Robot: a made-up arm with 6 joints.
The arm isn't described. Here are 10 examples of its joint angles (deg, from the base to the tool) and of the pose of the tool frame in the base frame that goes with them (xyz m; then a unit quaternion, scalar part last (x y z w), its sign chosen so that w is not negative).
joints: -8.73 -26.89 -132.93 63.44 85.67 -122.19
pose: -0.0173 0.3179 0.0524 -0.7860 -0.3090 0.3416 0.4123
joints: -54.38 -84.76 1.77 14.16 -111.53 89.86
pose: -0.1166 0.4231 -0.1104 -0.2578 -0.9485 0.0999 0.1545
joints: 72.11 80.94 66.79 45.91 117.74 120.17
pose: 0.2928 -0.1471 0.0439 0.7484 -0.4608 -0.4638 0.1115
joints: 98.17 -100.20 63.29 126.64 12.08 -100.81
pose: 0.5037 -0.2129 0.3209 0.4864 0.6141 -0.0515 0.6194
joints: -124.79 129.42 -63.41 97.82 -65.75 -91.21
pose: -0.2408 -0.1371 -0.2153 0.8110 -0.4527 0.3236 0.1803
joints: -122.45 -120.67 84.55 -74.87 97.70 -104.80
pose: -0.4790 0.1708 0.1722 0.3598 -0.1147 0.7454 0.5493
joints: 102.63 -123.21 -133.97 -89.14 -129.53 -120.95
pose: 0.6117 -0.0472 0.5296 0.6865 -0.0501 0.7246 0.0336
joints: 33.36 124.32 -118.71 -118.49 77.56 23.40
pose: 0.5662 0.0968 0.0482 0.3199 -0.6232 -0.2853 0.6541
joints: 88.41 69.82 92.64 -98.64 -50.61 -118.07
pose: 0.5383 0.3109 -0.0849 -0.3707 0.5390 0.1897 0.7322
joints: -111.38 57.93 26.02 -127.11 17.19 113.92
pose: -0.1996 -0.2297 -0.0232 0.2002 -0.4288 0.5324 0.7018
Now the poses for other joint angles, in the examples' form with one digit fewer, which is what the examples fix.
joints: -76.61 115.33 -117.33 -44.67 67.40 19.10
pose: -0.247 0.390 0.085 0.938 -0.042 0.326 0.106
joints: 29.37 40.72 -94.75 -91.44 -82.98 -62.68
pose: 0.351 0.062 -0.434 0.452 0.826 -0.025 0.336
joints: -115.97 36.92 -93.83 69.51 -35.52 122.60
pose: -0.050 0.008 0.047 -0.229 0.437 -0.158 0.855
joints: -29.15 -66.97 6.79 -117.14 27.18 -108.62
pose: 0.044 0.205 0.433 -0.353 -0.555 -0.753 0.033
